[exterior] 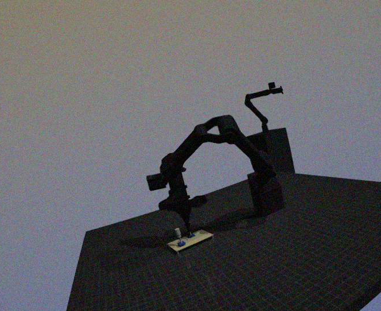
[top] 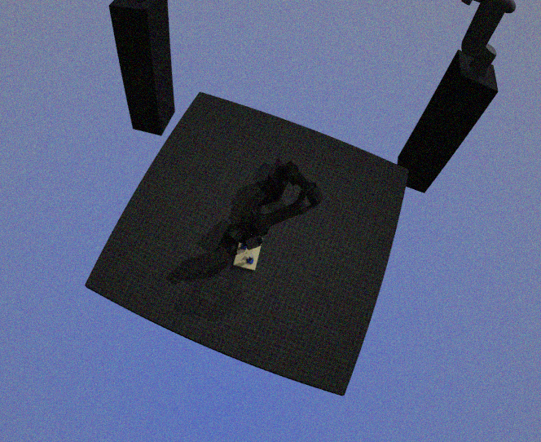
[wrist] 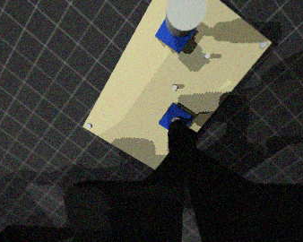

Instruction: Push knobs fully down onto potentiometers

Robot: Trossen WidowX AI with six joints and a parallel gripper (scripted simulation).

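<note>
Now: gripper tip 6 cm short of the potentiometer, 5 cm to the right of it and 2 cm above it. Also, from my gripper tip: dark knob: 1 cm below.
</note>
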